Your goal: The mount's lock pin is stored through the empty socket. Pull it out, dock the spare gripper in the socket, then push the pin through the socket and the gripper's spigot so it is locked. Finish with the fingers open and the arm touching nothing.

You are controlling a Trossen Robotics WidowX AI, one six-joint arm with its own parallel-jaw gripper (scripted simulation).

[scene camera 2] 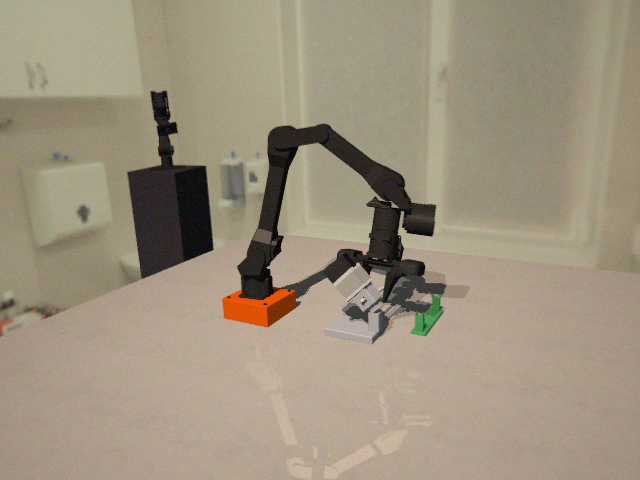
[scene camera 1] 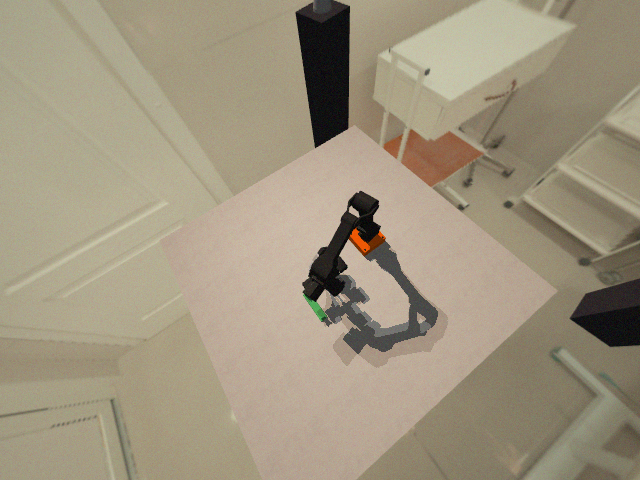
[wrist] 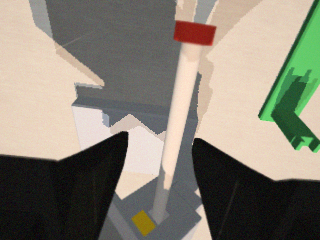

Scene:
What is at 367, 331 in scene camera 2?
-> A grey mount.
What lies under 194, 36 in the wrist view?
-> A lock pin.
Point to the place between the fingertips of my gripper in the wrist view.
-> At 160, 141

